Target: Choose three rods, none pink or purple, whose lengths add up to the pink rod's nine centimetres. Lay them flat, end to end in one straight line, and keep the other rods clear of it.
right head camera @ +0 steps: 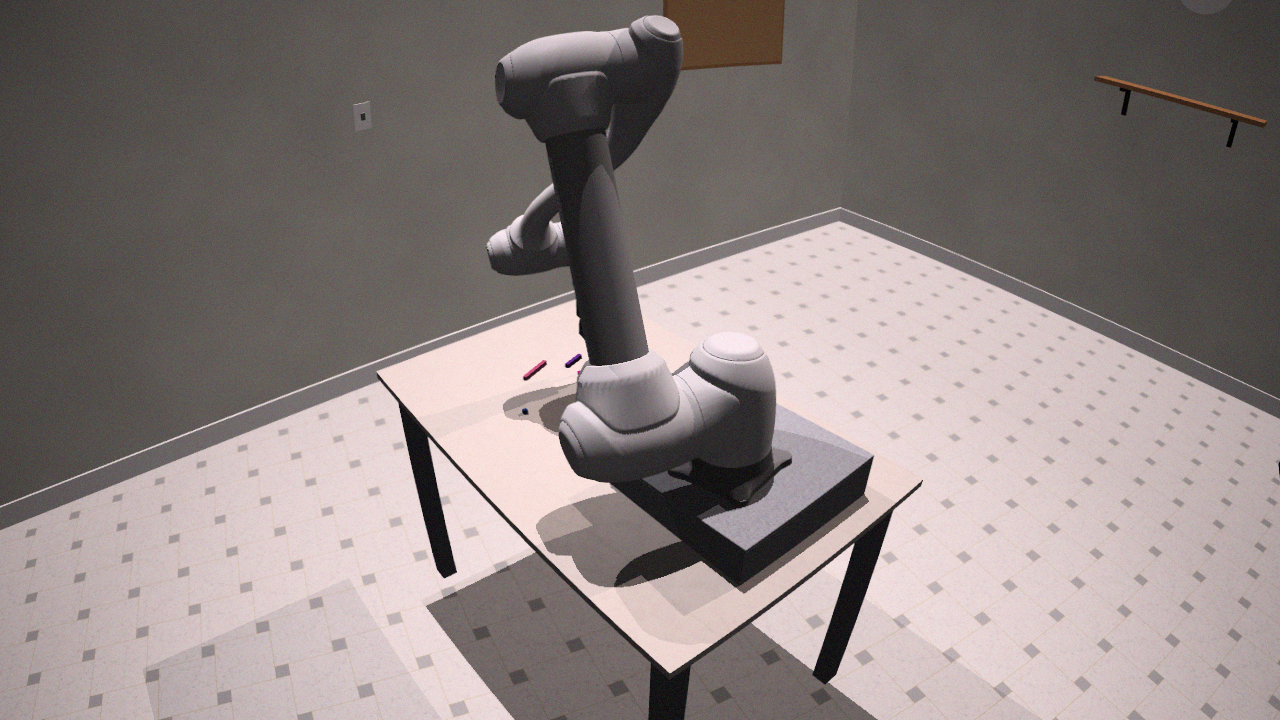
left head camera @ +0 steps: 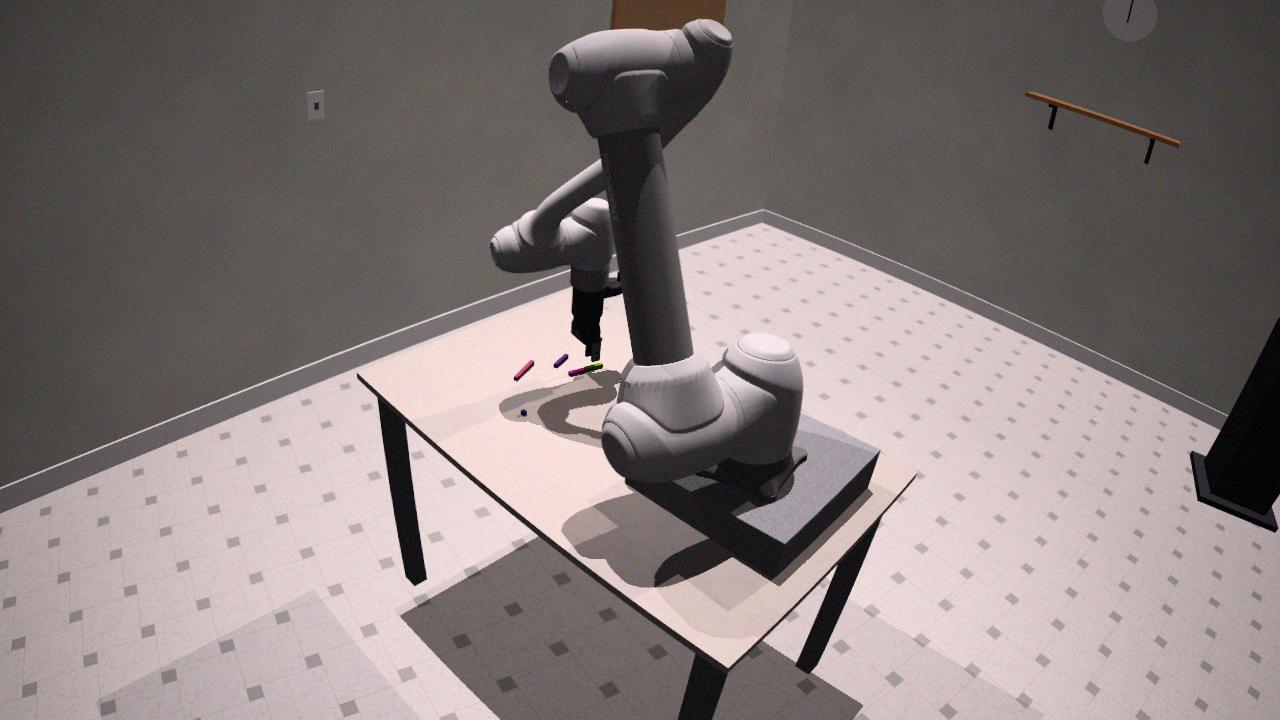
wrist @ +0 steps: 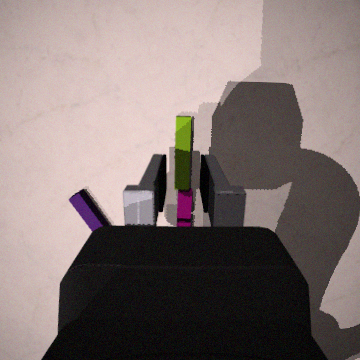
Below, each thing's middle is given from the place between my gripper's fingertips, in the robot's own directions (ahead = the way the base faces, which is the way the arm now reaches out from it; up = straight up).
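Lime green rod [wrist: 182, 123]: 30 mm below my hand, 10 mm to the right of it.
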